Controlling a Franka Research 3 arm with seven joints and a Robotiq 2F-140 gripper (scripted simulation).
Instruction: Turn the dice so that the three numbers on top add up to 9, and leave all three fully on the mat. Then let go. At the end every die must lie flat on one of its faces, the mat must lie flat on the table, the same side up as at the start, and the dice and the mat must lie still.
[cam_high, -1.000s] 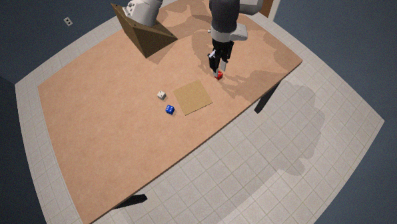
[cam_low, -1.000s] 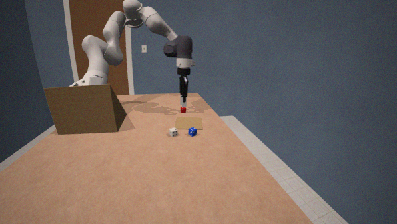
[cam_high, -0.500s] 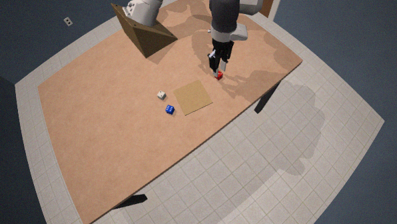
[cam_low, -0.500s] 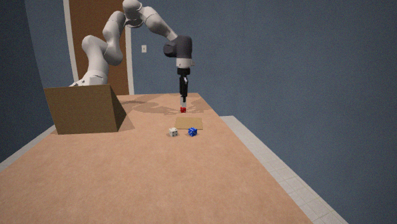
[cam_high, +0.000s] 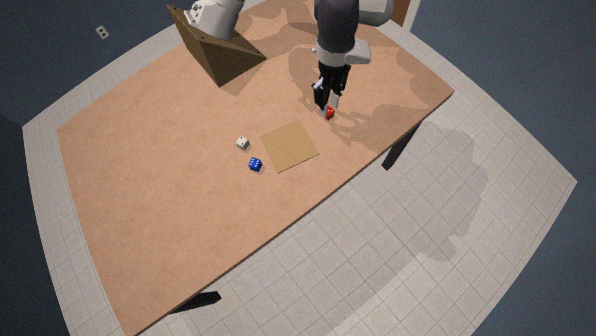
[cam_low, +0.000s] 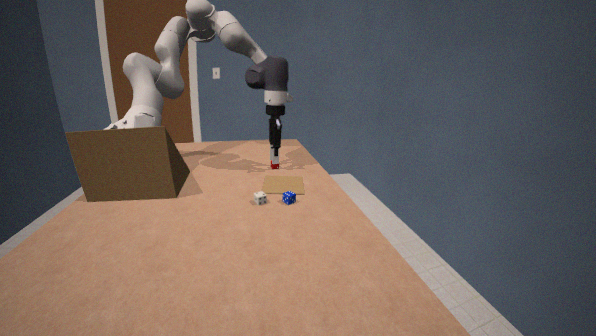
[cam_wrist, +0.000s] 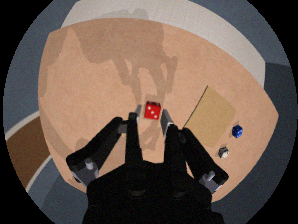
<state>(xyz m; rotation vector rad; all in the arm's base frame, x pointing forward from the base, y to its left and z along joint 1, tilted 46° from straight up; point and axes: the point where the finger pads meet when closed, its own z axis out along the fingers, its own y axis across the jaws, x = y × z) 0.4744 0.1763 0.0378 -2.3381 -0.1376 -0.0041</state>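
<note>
Now: hand 40 mm above the red die. The rest, counted from my hand: white die: 70 mm behind, 280 mm to the right, 40 mm below; then blue die: 10 mm ahead, 290 mm to the right, 40 mm below; then tan mat: 10 mm ahead, 170 mm to the right, 60 mm below.
</note>
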